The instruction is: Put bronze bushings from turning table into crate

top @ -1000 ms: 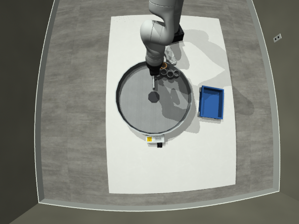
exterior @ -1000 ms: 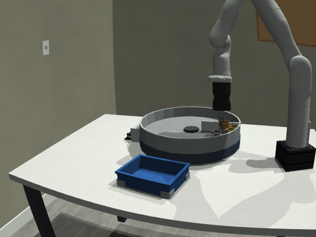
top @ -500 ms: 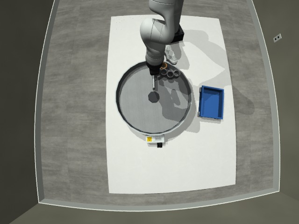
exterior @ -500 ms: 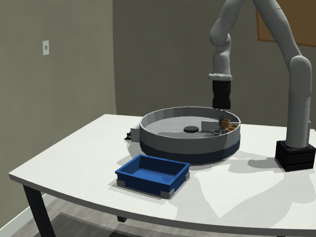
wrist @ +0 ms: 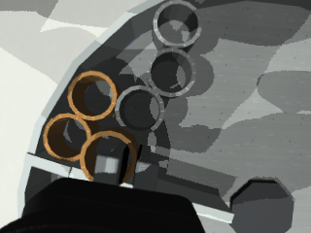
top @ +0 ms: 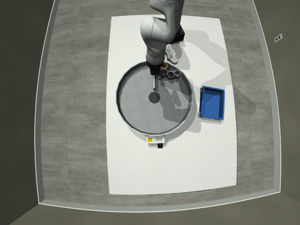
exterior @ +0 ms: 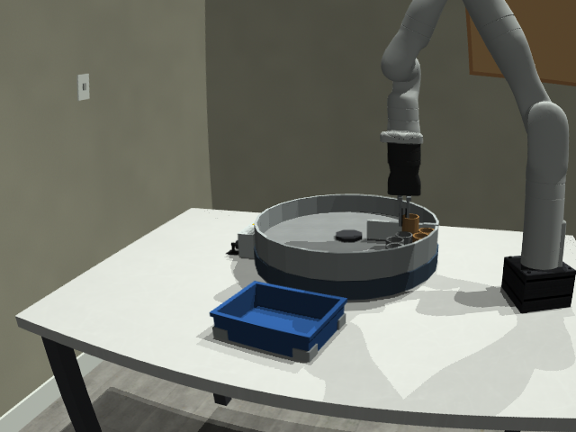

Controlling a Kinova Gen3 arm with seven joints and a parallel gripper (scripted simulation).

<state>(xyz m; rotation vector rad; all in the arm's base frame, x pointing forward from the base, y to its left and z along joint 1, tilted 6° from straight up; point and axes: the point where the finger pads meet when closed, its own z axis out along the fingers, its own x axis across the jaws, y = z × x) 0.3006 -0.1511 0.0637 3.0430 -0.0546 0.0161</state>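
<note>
The blue crate lies 30 cm to the left of my hand, 22 cm ahead of it and 9 cm below it. Round my hand: round turning table (12 cm ahead, 7 cm below, 5 cm to the right).
</note>
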